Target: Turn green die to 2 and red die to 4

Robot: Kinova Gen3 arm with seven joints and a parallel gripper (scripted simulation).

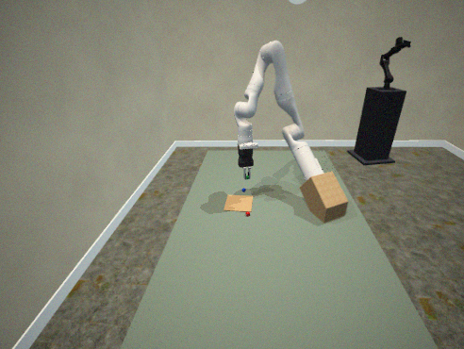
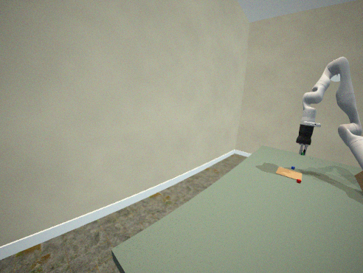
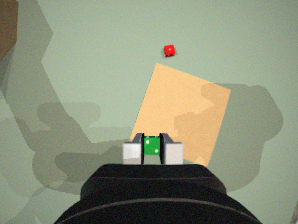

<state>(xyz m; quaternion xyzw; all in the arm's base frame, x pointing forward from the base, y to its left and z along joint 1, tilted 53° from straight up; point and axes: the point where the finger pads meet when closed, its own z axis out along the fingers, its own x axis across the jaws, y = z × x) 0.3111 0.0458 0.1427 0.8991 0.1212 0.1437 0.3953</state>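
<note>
Now: the tan mat 5 cm ahead of my hand, 4 cm to the left of it and 14 cm below it. The rest, counted from my hand: red die: 2 cm ahead, 15 cm to the left, 13 cm below; blue die: 1 cm ahead, 7 cm to the right, 13 cm below; green die: 1 cm below.
</note>
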